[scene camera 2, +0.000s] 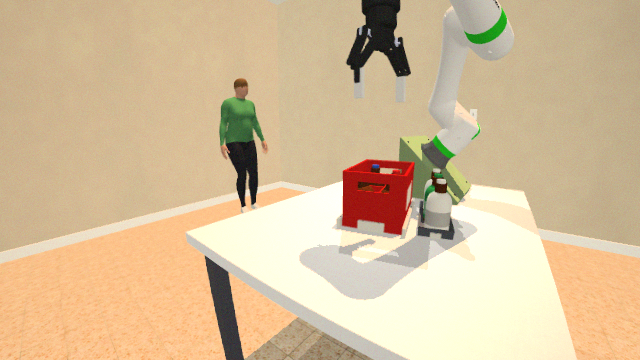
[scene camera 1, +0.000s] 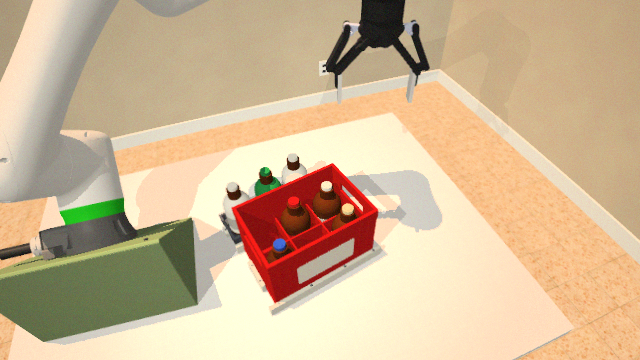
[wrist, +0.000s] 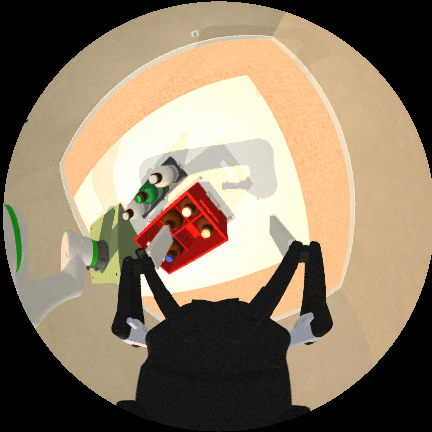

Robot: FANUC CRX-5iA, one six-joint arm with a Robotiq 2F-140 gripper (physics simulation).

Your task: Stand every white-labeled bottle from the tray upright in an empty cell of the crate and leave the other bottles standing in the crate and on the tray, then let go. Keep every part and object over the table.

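Places are measured from the arm's base along level axes (x down, y ahead, z right), in centimetres.
Pixels of known places: gripper, fingertip midpoint: (scene camera 2: 381,100) (scene camera 1: 374,100) (wrist: 218,229); arm's base, origin of the base link: (scene camera 2: 432,157) (scene camera 1: 102,244) (wrist: 102,254).
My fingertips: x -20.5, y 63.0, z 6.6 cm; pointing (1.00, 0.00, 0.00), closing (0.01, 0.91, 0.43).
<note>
For each thing: its top centre in the pictures, then the offset to it from my fingertips. "spot": a spot on its surface instead. Level surfaces: height alone.
- dark tray, surface spot: (scene camera 2: 436,232) spot: dx +35.4, dy -9.4, dz -15.0 cm
- green bottle, middle of its top: (scene camera 1: 264,170) (wrist: 137,198) (scene camera 2: 438,174) dx +21.1, dy -22.8, dz -12.8 cm
- red crate, middle of its top: (scene camera 1: 290,191) (wrist: 161,225) (scene camera 2: 401,167) dx +19.6, dy -20.2, dz -1.3 cm
- white table, its level: dx +37.1 cm
Two white-labeled bottles, one (scene camera 1: 235,206) (wrist: 134,212) nearer the pedestal and one (scene camera 1: 294,173) (scene camera 2: 438,206) (wrist: 169,175) at the far end, stand on the dark tray (scene camera 1: 231,229) (scene camera 2: 436,232). A green bottle (scene camera 1: 267,188) (wrist: 153,192) stands between them. The red crate (scene camera 1: 367,235) (scene camera 2: 375,207) (wrist: 200,192) beside it holds brown bottles with red (scene camera 1: 295,218), white (scene camera 1: 326,204), cream (scene camera 1: 345,221) and blue (scene camera 1: 279,250) caps. Its front middle and back left cells look empty. My gripper (scene camera 1: 375,101) (scene camera 2: 380,99) (wrist: 218,229) is wide open, empty, and high above the crate.
The crate sits on pale rails (scene camera 1: 327,282) on the white table (scene camera 1: 425,300) (scene camera 2: 475,300). The green pedestal (scene camera 1: 125,285) (scene camera 2: 414,157) with the arm's base stands left of the tray in scene camera 1. A person in green (scene camera 2: 240,120) stands beyond the table.
</note>
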